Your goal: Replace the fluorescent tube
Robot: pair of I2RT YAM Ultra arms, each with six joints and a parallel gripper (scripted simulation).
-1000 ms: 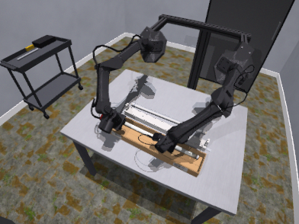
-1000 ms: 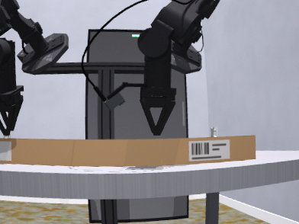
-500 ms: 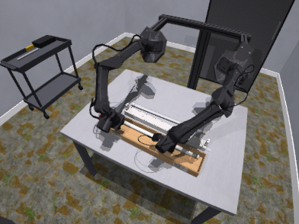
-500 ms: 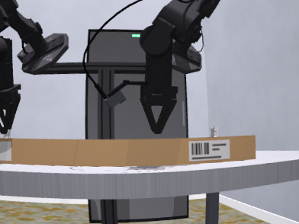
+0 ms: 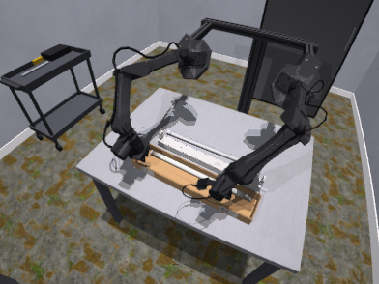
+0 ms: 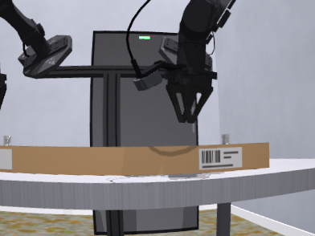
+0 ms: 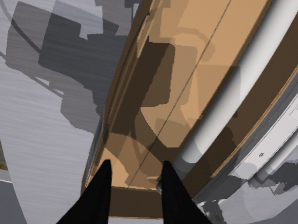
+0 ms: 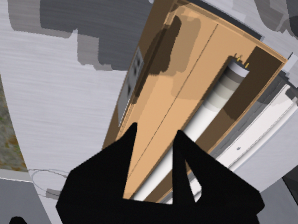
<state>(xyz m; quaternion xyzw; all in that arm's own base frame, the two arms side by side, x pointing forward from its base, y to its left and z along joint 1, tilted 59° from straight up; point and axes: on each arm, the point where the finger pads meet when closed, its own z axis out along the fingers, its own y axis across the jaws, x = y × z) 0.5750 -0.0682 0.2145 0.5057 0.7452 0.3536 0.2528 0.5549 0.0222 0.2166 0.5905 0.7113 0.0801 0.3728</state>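
The light fixture lies 21 cm behind my left hand, 14 cm to the right of it and 5 cm below it. Round my left hand: carton (16 cm to the right, 8 cm below, 6 cm behind); then old fluorescent tube (15 cm to the right, 11 cm behind, 9 cm below); then LED tube (31 cm behind, 16 cm to the right, 9 cm below).
My right gripper is now 310 mm past the LED tube, 240 mm to the right of it and 90 mm above it. Also, from my right hand: light fixture (210 mm behind, 260 mm to the left, 50 mm below); carton (50 mm behind, 250 mm to the left, 80 mm below); old fluorescent tube (100 mm behind, 250 mm to the left, 90 mm below).
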